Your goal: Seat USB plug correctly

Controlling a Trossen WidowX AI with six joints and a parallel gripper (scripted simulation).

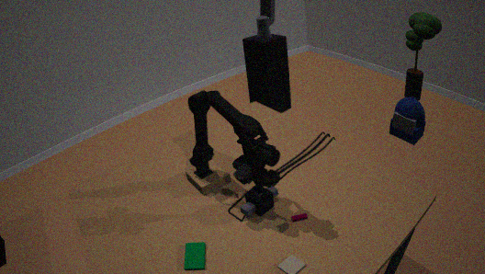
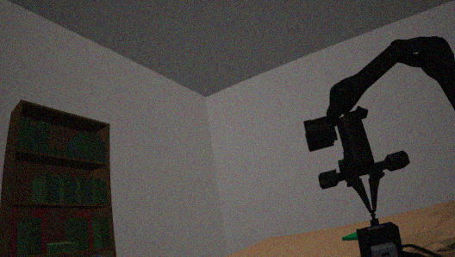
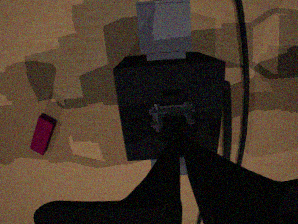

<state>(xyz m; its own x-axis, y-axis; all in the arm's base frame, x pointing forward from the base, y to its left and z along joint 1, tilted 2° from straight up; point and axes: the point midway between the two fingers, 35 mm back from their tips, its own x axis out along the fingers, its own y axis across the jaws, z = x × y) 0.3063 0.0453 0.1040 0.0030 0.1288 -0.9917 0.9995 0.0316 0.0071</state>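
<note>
My gripper tip is 20 mm above the USB plug. From my gripper tip the other things lie so: green block (350 mm to the right, 100 mm below, 20 mm ahead); then white tile (300 mm ahead, 140 mm to the right, 100 mm below); then magenta block (160 mm ahead, 100 mm below, 50 mm to the left).
</note>
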